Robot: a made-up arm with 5 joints. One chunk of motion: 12 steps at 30 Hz.
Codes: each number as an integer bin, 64 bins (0 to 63) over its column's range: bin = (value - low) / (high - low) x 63, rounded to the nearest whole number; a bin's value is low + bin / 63 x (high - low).
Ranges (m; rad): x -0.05..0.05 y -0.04..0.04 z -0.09..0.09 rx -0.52..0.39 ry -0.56..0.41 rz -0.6..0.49
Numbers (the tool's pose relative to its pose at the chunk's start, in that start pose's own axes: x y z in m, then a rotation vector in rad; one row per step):
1: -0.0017 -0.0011 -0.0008 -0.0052 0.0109 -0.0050
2: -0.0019 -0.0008 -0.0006 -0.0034 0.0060 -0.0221
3: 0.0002 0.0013 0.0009 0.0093 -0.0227 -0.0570
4: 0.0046 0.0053 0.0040 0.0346 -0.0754 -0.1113
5: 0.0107 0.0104 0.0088 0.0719 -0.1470 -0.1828
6: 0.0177 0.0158 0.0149 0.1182 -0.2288 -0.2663
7: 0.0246 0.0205 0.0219 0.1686 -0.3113 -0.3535
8: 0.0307 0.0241 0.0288 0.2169 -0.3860 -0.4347
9: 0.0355 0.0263 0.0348 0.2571 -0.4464 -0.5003
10: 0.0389 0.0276 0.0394 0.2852 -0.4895 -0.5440
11: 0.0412 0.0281 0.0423 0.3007 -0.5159 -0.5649
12: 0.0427 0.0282 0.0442 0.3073 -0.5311 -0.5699
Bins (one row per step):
1: 30 31 31 36 37 34
2: 30 31 31 36 37 33
3: 32 33 32 37 35 31
4: 34 36 33 38 31 28
5: 38 40 35 41 27 24
6: 43 44 37 44 22 19
7: 47 48 39 48 16 14
8: 51 50 42 51 11 10
9: 54 52 44 54 7 6
10: 56 53 45 56 5 3
11: 57 54 46 57 3 2
12: 58 54 47 57 2 2

